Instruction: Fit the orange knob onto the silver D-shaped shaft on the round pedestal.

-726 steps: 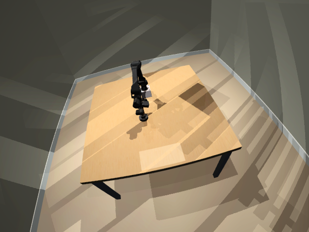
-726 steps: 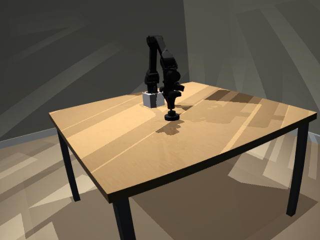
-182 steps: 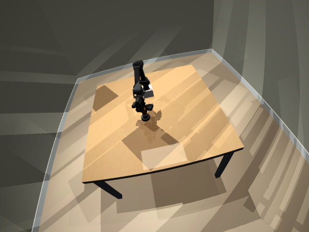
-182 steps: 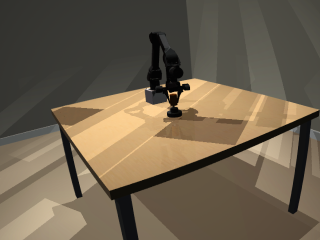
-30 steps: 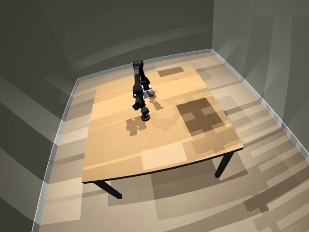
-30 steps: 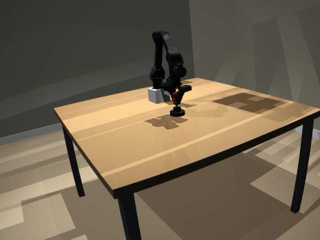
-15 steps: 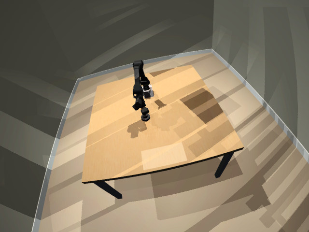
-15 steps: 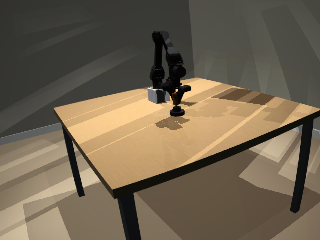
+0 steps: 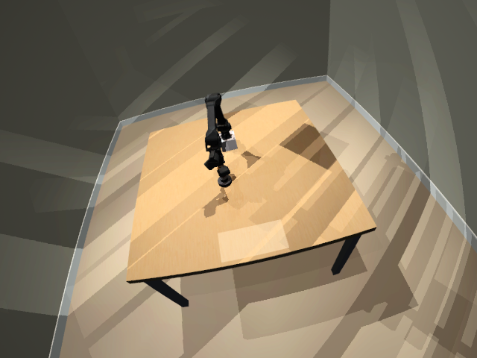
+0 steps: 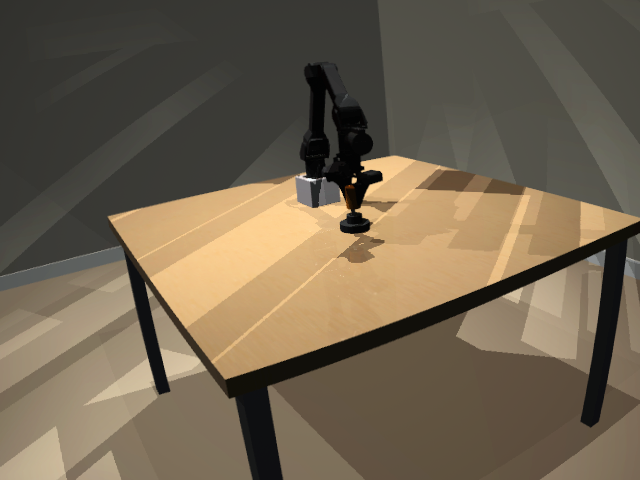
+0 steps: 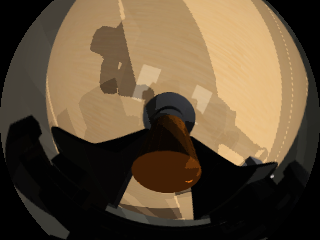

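Now: the orange knob 3 cm above my gripper tip. The rest, counted from my gripper tip: round pedestal: 4 cm below.
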